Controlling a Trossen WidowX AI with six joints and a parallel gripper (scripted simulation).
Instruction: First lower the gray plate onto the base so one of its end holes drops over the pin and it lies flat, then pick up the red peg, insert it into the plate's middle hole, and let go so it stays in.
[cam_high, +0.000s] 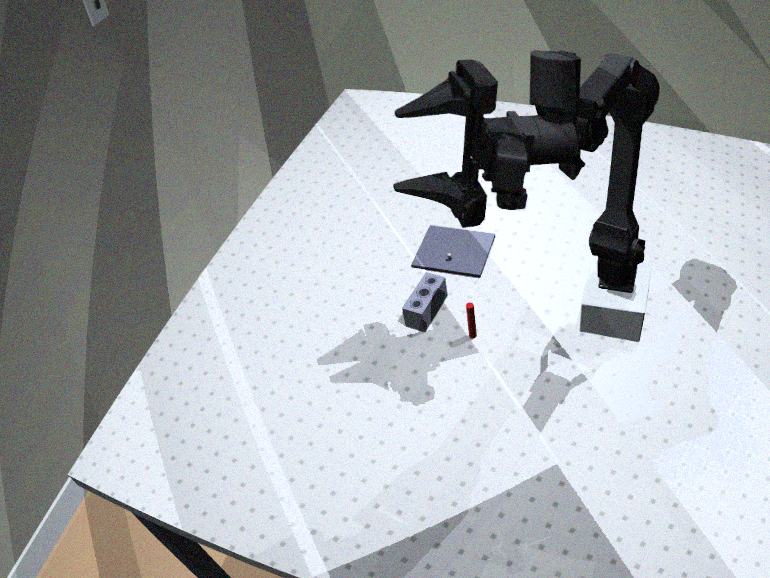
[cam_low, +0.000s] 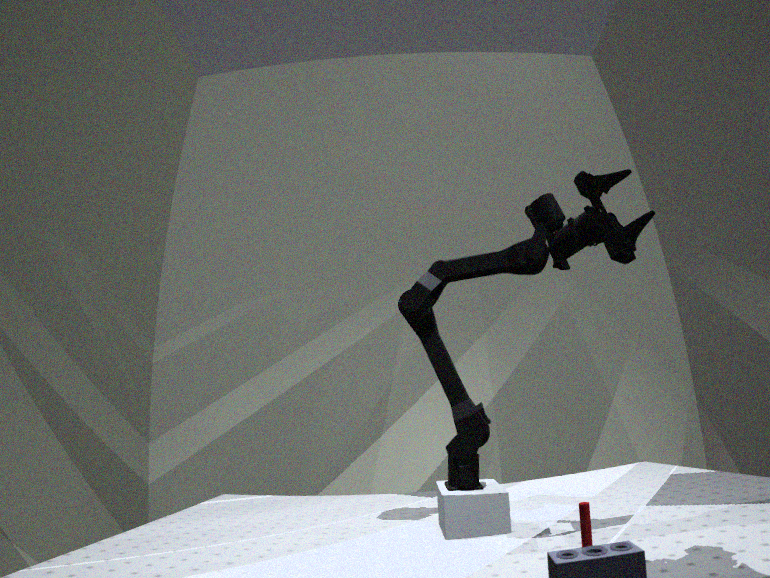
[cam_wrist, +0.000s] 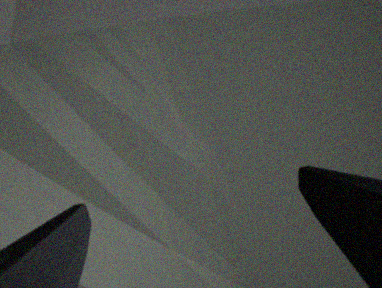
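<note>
Now: gripper tip 510 mm above the gray plate, 250 mm to the left of it and 130 mm short of it. From my gripper tip the other things lie so: red peg (510 mm below, 210 mm to the right, 20 mm ahead).
</note>
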